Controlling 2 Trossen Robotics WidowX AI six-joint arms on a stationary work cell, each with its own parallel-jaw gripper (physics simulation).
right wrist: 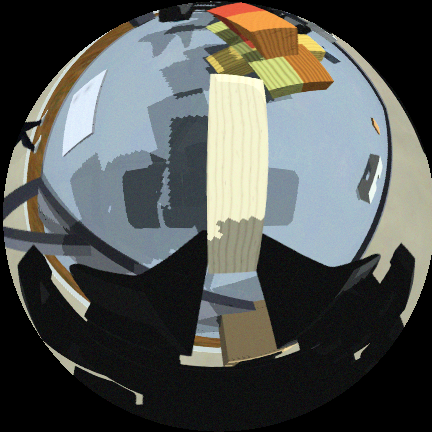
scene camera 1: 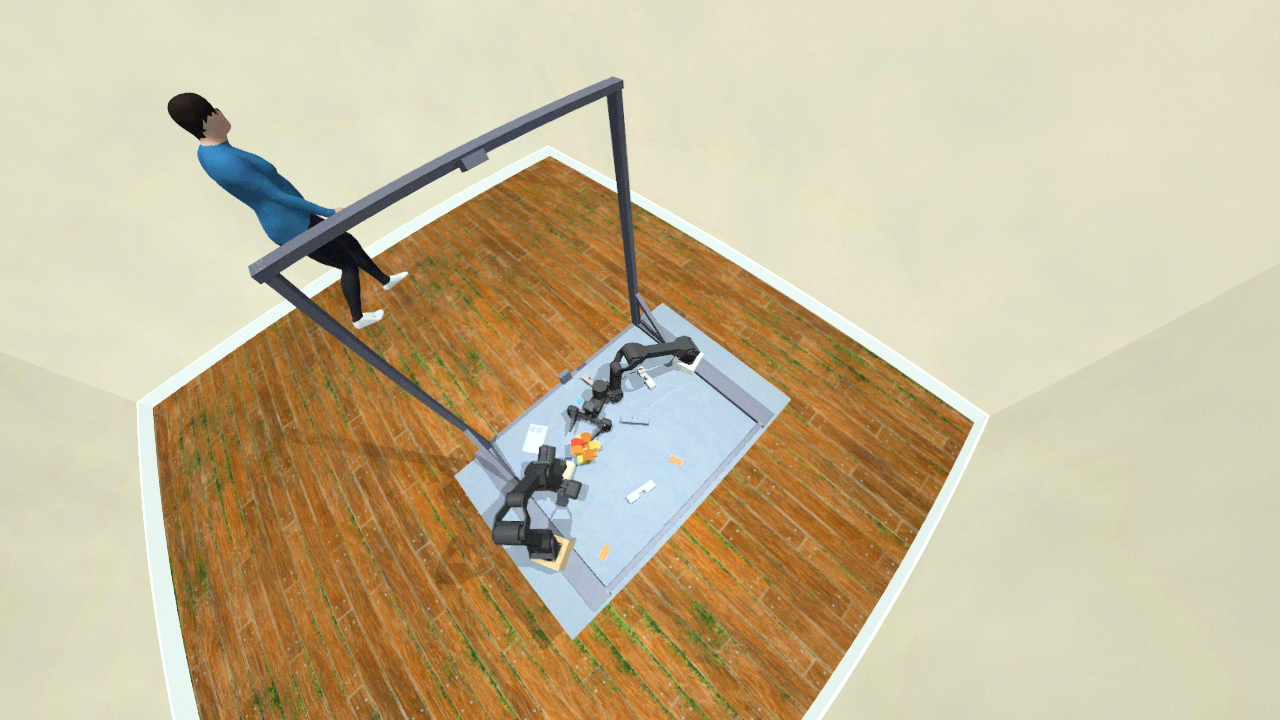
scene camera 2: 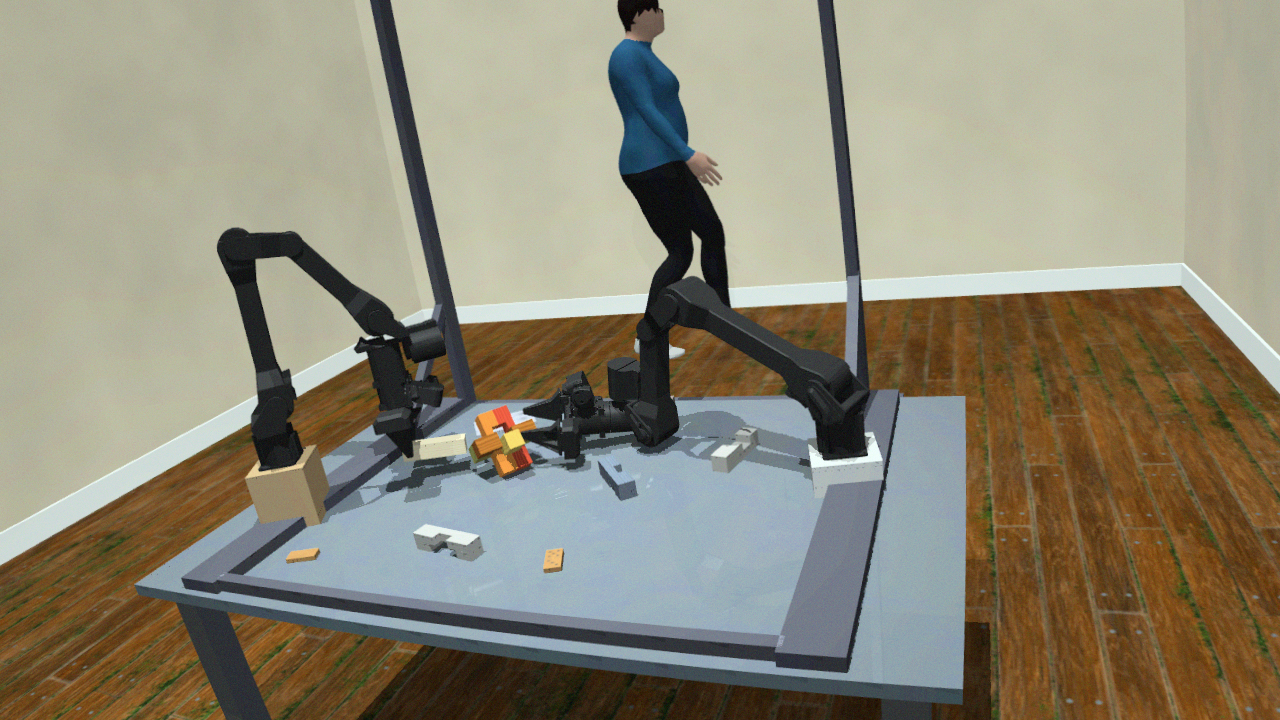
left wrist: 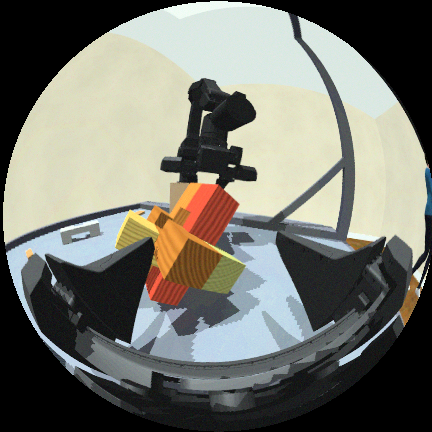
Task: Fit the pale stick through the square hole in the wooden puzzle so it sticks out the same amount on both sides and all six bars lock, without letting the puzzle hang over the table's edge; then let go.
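Seen in the pictures: left gripper, between the fingertips: (scene camera 1: 580, 436) (scene camera 2: 521, 422) (left wrist: 214, 241); right gripper, between the fingertips: (right wrist: 229, 236) (scene camera 1: 562, 488) (scene camera 2: 411, 454); left arm's base, origin of its link: (scene camera 1: 688, 357) (scene camera 2: 843, 449); right arm's base, origin of its link: (right wrist: 256, 359) (scene camera 1: 550, 550) (scene camera 2: 281, 461).
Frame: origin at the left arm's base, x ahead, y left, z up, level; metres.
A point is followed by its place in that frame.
The wooden puzzle (scene camera 1: 586, 449) {x 0.570, y -0.129, z 0.029 m} (scene camera 2: 487, 445) {x 0.579, y -0.104, z 0.017 m} (left wrist: 192, 255) {x 0.516, y -0.175, z 0.020 m} (right wrist: 272, 30), of orange, red and yellow bars, sits tilted above its shadow at the table's middle; its square hole is not clearly visible. My right gripper (scene camera 2: 411, 450) {x 0.735, y -0.129, z 0.002 m} (right wrist: 229, 236) {x 0.735, y -0.129, z 0.002 m} is shut on one end of the pale stick (scene camera 1: 569, 470) {x 0.668, y -0.140, z 0.018 m} (scene camera 2: 440, 446) {x 0.677, y -0.131, z 0.011 m} (right wrist: 237, 160) {x 0.689, y -0.143, z 0.019 m}. The stick is nearly level above the table, its free end near the puzzle and outside it. My left gripper (scene camera 1: 581, 430) {x 0.539, y -0.184, z 0.020 m} (scene camera 2: 528, 423) {x 0.539, y -0.184, z 0.020 m} (left wrist: 214, 241) {x 0.539, y -0.184, z 0.020 m} is open on the puzzle's other side; one fingertip overlaps the puzzle in the left wrist view, contact unclear.
A white notched block (scene camera 1: 640, 491) {x 0.586, y 0.121, z -0.023 m} (scene camera 2: 447, 540) {x 0.574, y 0.141, z -0.023 m} (left wrist: 80, 232) {x 0.581, y 0.108, z -0.035 m} (right wrist: 370, 178) {x 0.598, y 0.101, z -0.029 m}, a blue-grey block (scene camera 1: 634, 420) {x 0.362, y -0.049, z -0.022 m} (scene camera 2: 617, 477) {x 0.347, y -0.020, z -0.022 m} and a pale block (scene camera 1: 646, 378) {x 0.164, y -0.115, z -0.044 m} (scene camera 2: 733, 450) {x 0.167, y -0.083, z -0.023 m} lie around. Two small orange pieces lie toward the front. A white sheet (scene camera 1: 534, 437) {x 0.635, y -0.368, z -0.044 m} (right wrist: 86, 112) {x 0.648, y -0.332, z -0.044 m} lies near the far edge.
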